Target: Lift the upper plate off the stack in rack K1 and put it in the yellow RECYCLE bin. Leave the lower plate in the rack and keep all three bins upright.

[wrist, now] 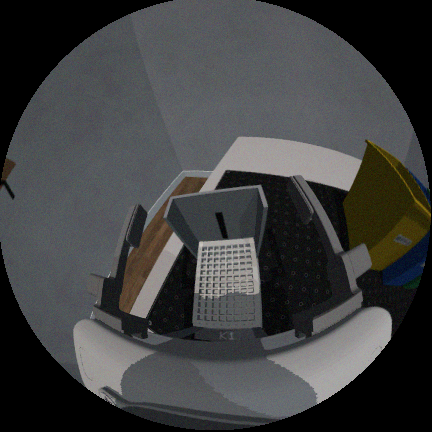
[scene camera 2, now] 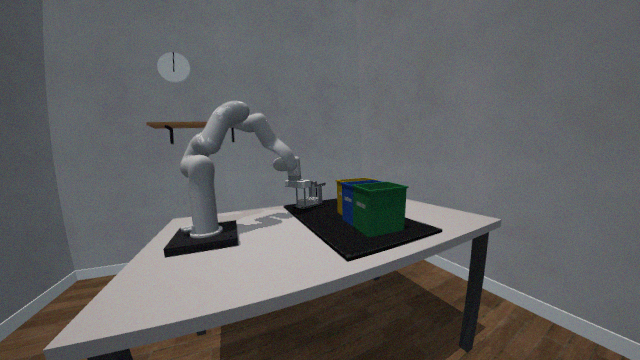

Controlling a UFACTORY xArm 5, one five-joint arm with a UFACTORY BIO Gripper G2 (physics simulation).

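Where they show: hand at its tool point: (wrist: 211, 212) (scene camera 2: 313, 183); arm's base at its link origin: (scene camera 2: 206, 232).
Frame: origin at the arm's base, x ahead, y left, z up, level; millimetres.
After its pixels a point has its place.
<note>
The rack K1 (scene camera 2: 320, 195) @(y 197, x 650, z 46 mm) (wrist: 200, 215) @(y 266, x 642, z 87 mm) stands at the far end of the black mat (scene camera 2: 336, 231) @(y -237, x 476, z -19 mm) (wrist: 295, 255) @(y 123, x 655, z -19 mm). A white gridded plate (wrist: 227, 270) @(y 231, x 602, z 24 mm) lies in it, partly shaded; whether another lies beneath it cannot be told. My gripper (scene camera 2: 318, 185) (wrist: 219, 212) @(y 238, x 622, z 121 mm) is open and empty, low over the rack, with its fingers spread wide to either side of it in the wrist view. The yellow RECYCLE bin (scene camera 2: 340, 200) @(y -46, x 632, z 57 mm) (wrist: 370, 215) @(y -15, x 694, z 65 mm) stands upright to the right of the rack. Its inside is hidden in both views.
The blue bin (scene camera 2: 348, 214) @(y -189, x 574, z 24 mm) (wrist: 401, 272) and the green bin (scene camera 2: 382, 212) @(y -376, x 592, z 71 mm) (wrist: 412, 284) stand upright in a row with the yellow one, toward the scene camera. The arm's black base (scene camera 2: 200, 246) @(y -115, x -21, z -11 mm) is on the left of the white table (scene camera 2: 250, 272) @(y -341, x 112, z -32 mm). A wall shelf (scene camera 2: 175, 124) hangs behind.
</note>
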